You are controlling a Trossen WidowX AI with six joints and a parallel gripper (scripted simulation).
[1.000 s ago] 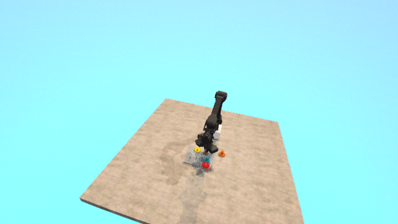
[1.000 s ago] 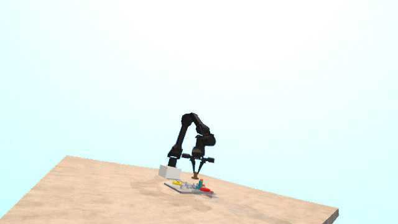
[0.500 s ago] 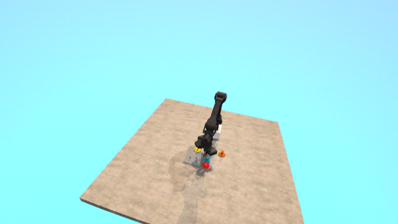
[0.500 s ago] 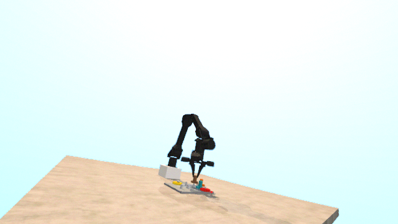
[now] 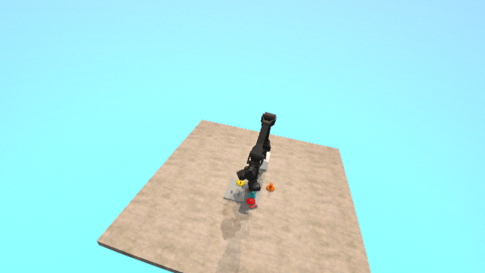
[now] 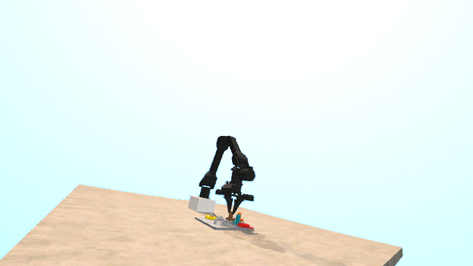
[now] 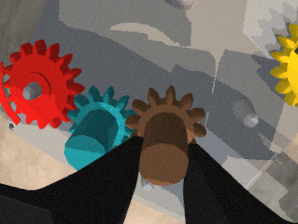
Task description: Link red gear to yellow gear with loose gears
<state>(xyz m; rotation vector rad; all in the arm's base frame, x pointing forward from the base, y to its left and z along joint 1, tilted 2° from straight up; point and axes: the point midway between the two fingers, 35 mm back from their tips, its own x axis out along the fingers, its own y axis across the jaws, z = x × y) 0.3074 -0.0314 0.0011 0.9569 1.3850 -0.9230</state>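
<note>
My gripper tip is 30 mm short of the teal gear, 20 mm to the right of it and 20 mm above it. From my gripper tip the other things lie so: brown gear 10 mm below; then yellow gear 60 mm behind, 70 mm to the right, 30 mm below; then red gear 70 mm ahead, 20 mm to the left, 30 mm below.
</note>
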